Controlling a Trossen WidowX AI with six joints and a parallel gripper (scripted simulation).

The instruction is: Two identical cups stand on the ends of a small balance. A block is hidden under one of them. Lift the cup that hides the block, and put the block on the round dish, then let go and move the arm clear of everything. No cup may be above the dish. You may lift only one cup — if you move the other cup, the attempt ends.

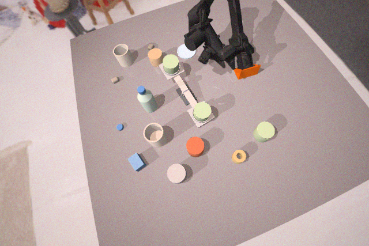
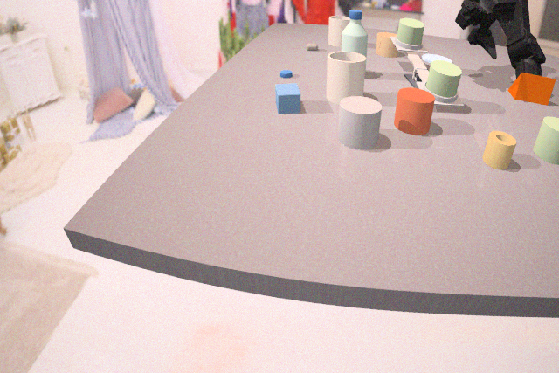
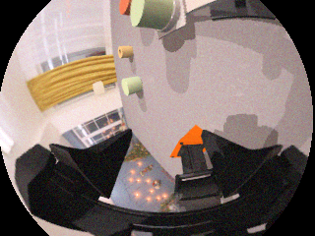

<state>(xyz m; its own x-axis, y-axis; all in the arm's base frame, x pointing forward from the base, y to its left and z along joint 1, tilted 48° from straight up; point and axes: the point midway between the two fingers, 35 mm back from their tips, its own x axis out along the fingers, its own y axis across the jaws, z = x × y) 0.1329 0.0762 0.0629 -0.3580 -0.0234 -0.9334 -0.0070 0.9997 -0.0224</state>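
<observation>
My gripper tip is 170 mm short of the pale lavender block, 120 mm to the right of it and 80 mm above it. The rest, counted from my gripper tip: round pale blue dish: 260 mm to the right, 120 mm below, 110 mm ahead; then orange cylinder: 250 mm ahead, 230 mm to the left, 90 mm below; then bottle: 380 mm ahead, 20 mm to the right, 10 mm below.
</observation>
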